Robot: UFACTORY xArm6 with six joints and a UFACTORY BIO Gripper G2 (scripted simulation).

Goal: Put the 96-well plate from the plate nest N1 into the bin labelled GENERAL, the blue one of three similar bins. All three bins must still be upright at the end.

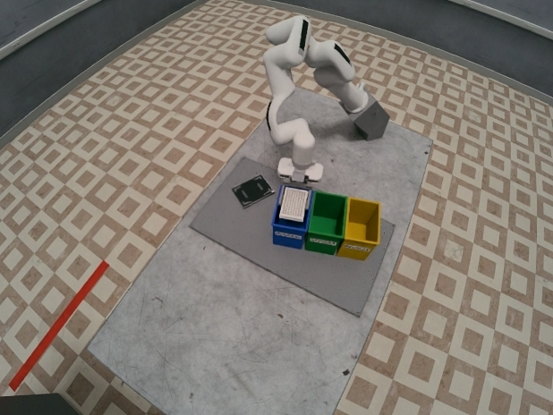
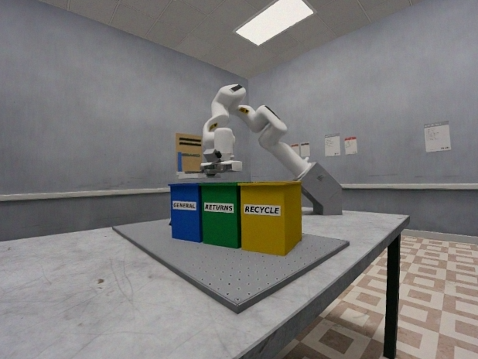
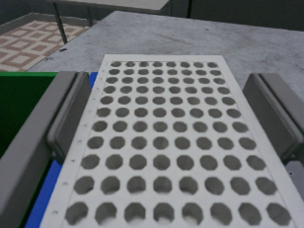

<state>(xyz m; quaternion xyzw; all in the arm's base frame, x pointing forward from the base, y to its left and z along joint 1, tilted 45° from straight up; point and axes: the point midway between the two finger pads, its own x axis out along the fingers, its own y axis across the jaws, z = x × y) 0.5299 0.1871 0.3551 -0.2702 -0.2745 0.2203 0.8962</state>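
Now: hand 130 mm above the blue general bin. The rest, counted from my hand: white 96-well plate 10 mm below; then green returns bin 40 mm behind, 130 mm to the left, 130 mm below; then yellow recycle bin 80 mm behind, 250 mm to the left, 130 mm below.
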